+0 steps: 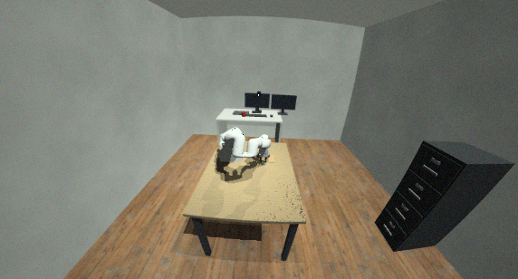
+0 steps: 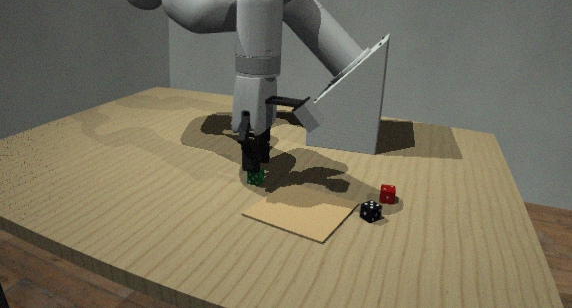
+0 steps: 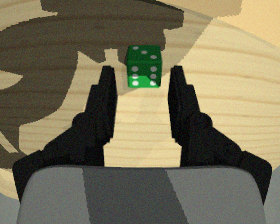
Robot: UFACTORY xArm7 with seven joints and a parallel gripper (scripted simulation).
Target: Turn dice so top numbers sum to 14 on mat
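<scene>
The green die is 40 mm below my hand. Also, from my hand: red die (240 mm to the left, 40 mm below); black die (70 mm ahead, 210 mm to the left, 40 mm below); tan mat (70 mm ahead, 100 mm to the left, 50 mm below).
</scene>
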